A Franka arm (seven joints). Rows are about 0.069 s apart.
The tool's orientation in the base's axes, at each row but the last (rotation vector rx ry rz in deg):
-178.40, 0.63, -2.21
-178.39, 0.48, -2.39
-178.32, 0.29, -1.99
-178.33, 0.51, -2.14
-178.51, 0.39, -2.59
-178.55, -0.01, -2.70
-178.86, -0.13, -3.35
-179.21, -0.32, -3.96
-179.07, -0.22, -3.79
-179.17, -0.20, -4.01
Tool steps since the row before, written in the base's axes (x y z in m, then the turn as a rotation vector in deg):
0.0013, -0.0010, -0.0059, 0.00, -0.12, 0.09
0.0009, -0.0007, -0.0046, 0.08, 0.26, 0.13
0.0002, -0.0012, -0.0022, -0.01, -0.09, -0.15
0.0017, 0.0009, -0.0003, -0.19, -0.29, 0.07
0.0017, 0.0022, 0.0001, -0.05, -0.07, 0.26
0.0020, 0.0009, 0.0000, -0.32, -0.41, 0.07
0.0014, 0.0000, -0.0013, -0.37, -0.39, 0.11
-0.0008, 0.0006, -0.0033, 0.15, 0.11, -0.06
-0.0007, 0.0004, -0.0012, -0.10, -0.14, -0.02
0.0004, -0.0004, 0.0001, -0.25, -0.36, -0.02
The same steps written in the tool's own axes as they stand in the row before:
0.0012, 0.0012, 0.0059, 0.00, 0.12, -0.09
0.0008, 0.0008, 0.0046, 0.08, -0.26, -0.12
0.0002, 0.0013, 0.0022, -0.01, 0.09, 0.15
0.0017, -0.0009, 0.0004, -0.19, 0.29, -0.08
0.0017, -0.0022, 0.0000, -0.04, 0.06, -0.26
0.0020, -0.0009, 0.0001, -0.32, 0.41, -0.09
0.0014, 0.0000, 0.0014, -0.37, 0.39, -0.13
-0.0009, -0.0006, 0.0033, 0.15, -0.11, 0.07
-0.0007, -0.0004, 0.0012, -0.10, 0.14, 0.01
0.0004, 0.0004, -0.0001, -0.25, 0.36, 0.00

